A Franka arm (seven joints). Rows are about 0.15 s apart.
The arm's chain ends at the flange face. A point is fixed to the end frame.
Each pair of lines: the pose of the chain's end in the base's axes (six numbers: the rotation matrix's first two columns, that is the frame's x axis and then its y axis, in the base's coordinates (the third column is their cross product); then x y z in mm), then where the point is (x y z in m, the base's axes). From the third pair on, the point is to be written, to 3 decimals.
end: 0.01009 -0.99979 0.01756 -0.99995 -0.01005 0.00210 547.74 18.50 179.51
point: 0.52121 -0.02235 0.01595
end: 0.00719 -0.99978 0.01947 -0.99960 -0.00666 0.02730 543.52 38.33 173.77
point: 0.51274 -0.00277 0.01102
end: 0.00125 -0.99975 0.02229 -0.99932 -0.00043 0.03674 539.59 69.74 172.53
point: 0.507 0.028 0.010
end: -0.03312 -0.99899 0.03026 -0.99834 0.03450 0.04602 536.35 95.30 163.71
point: 0.501 0.054 0.002
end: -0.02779 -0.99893 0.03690 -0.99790 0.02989 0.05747 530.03 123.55 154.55
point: 0.493 0.081 -0.006
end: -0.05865 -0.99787 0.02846 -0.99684 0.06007 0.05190 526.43 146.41 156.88
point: 0.489 0.106 -0.005
